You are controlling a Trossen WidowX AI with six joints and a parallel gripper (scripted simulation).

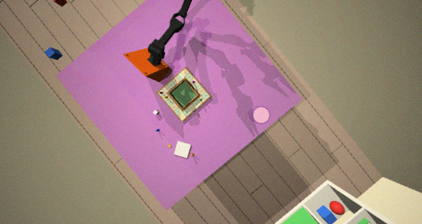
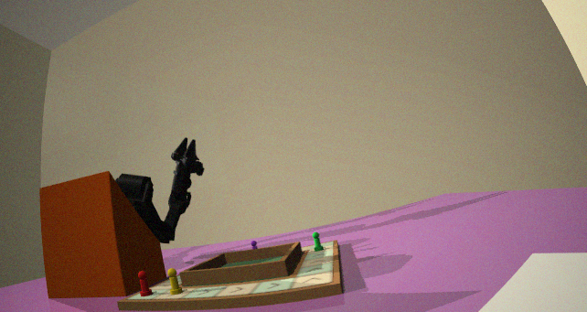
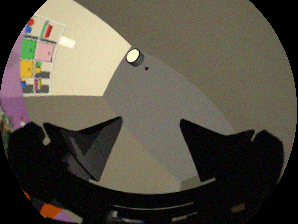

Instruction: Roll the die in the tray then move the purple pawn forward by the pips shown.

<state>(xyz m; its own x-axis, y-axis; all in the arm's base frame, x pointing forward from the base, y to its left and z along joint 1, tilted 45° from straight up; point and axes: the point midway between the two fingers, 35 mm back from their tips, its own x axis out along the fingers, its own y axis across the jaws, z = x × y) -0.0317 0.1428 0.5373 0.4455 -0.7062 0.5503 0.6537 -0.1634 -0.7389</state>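
Right now my gripper tip is 24 cm short of the white die, 74 cm to the left of it and 41 cm above it. From my gripper tip the other things lie so: green tray: 29 cm ahead, 50 cm to the right, 41 cm below; then green pawn: 40 cm ahead, 45 cm to the right, 39 cm below; then purple pawn: 28 cm ahead, 39 cm to the right, 39 cm below.
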